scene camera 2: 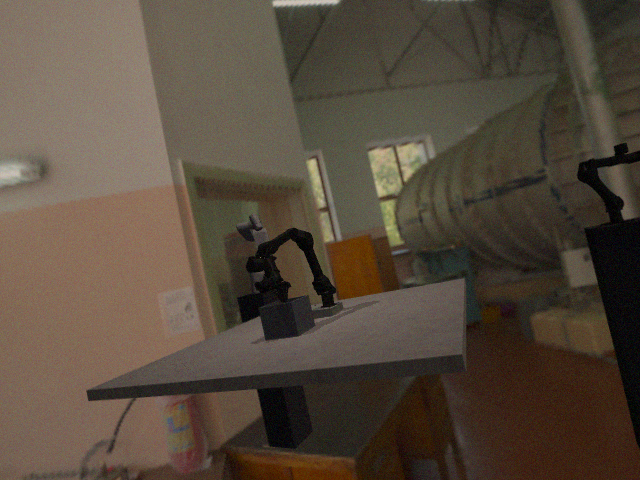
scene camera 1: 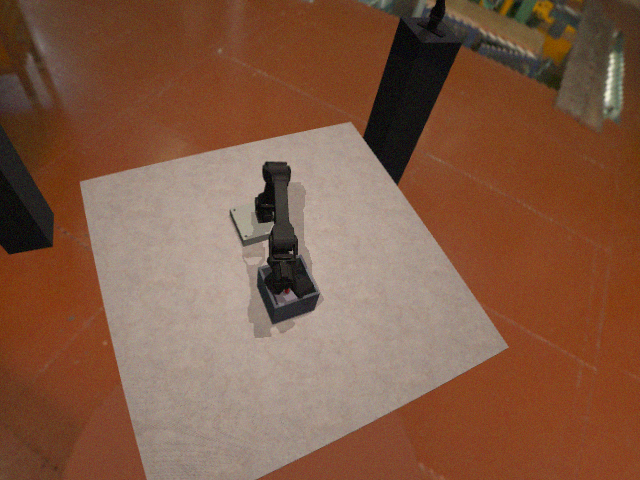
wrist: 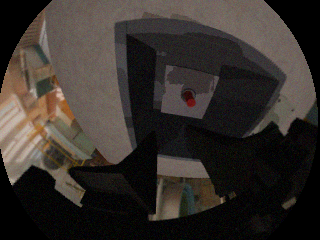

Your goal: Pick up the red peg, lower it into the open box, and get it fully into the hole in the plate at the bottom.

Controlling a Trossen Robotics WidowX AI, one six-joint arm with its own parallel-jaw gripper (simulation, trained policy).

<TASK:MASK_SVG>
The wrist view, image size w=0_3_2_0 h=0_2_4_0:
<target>my gripper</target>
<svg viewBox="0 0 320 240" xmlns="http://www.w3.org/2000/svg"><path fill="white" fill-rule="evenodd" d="M317 127L307 124L303 119L291 121L287 129L288 141L283 145L276 140L279 127L267 128L240 139L208 131L197 125L187 125L188 139L197 152L196 155L200 157L205 171L211 177L219 197L235 192L236 196L207 211L177 219L148 221L148 215L155 215L157 211L159 147L156 131L145 136L136 149L116 165L81 165L68 169L73 181L85 189L80 201L81 207L73 204L67 196L61 195L55 189L56 180L37 165L29 165L27 172L19 176L12 188L33 223L51 240L267 240L293 208L293 204L288 209L284 209L283 205L288 203L288 200L291 201L296 193L299 195L307 183L315 157Z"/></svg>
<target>dark box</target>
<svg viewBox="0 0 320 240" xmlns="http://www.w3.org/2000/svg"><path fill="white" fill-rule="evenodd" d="M113 24L116 72L119 80L117 84L120 88L121 108L132 149L136 149L145 136L156 131L159 157L199 163L200 157L196 155L197 152L188 139L187 125L197 125L224 136L243 139L251 135L261 119L267 115L272 103L275 103L273 100L277 99L283 89L281 85L284 85L284 80L287 79L279 65L276 67L276 64L273 64L271 59L268 60L268 56L265 57L259 49L256 51L252 45L236 39L231 33L208 25L152 17ZM167 64L195 68L220 77L208 109L204 112L203 120L161 113L161 96Z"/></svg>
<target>plate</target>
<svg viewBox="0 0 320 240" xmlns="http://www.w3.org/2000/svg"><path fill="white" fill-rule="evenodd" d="M167 64L163 96L161 96L161 103L163 103L161 113L195 117L195 119L203 120L204 112L208 109L209 101L212 99L220 77L195 68L177 67L177 65ZM185 91L192 92L196 103L193 107L188 107L183 95Z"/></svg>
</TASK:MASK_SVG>
